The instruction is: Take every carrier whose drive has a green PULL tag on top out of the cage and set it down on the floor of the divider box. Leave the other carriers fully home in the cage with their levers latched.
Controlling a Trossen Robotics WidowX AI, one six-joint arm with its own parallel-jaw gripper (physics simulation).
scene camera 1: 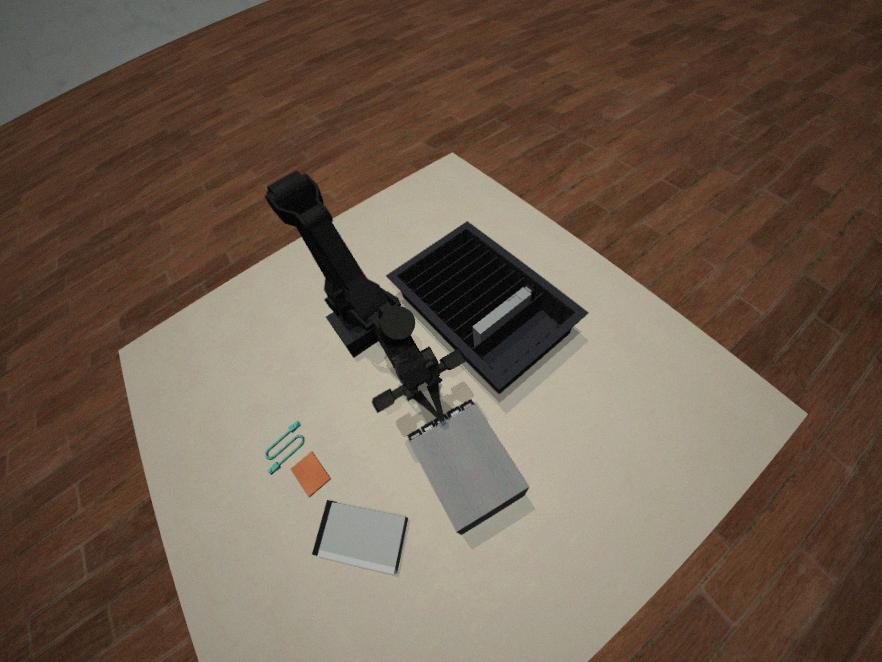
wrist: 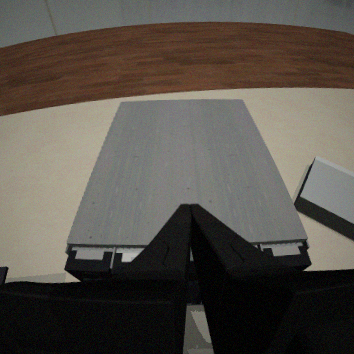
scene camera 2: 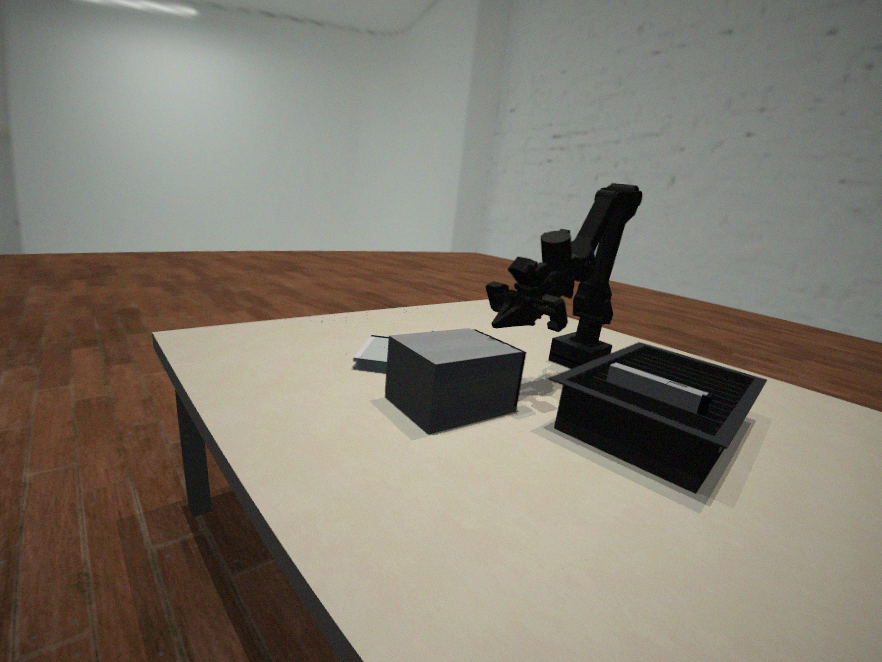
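Seen in the pictures: gripper, fingertip midpoint: (scene camera 1: 442, 420) (wrist: 188, 211) (scene camera 2: 493, 325); arm's base at its link origin: (scene camera 2: 586, 341).
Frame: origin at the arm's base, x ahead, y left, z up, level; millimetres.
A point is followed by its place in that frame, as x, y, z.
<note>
The cage (scene camera 1: 470, 466) @(480, 13, 58) (scene camera 2: 455, 347) @(486, 27, 58) (wrist: 182, 155) @(460, 13, 58) is a box with a plain grey top and dark sides. In the wrist view, carrier fronts with black edges and pale parts show along its near edge, including one at the left (wrist: 90, 254) @(383, 77, 55) and one at the right (wrist: 284, 251) @(372, -37, 55); the fingers hide the middle ones. My gripper (scene camera 1: 441, 417) @(389, 19, 84) (scene camera 2: 496, 324) @(389, 19, 84) (wrist: 188, 211) @(389, 19, 84) is shut and empty, with its tips raised near the cage's front edge. The divider box (scene camera 1: 498, 382) @(373, 163, 32) (scene camera 2: 641, 411) @(366, 308, 32) holds one pale carrier (scene camera 1: 502, 314) @(257, 268, 49) (scene camera 2: 659, 384) @(260, 288, 45) on edge beside its open bay. Green tags and lever latches cannot be made out.
A flat grey and black unit (scene camera 1: 363, 538) @(454, -233, -33) (scene camera 2: 370, 352) @(492, -227, -34) (wrist: 330, 190) @(470, -193, -34) lies on the table beside the cage. An orange square (scene camera 1: 310, 473) @(268, -275, -56) and a teal cable (scene camera 1: 284, 445) @(176, -303, -55) lie farther left in scene camera 1. The divider box's raised rim stands close to the arm.
</note>
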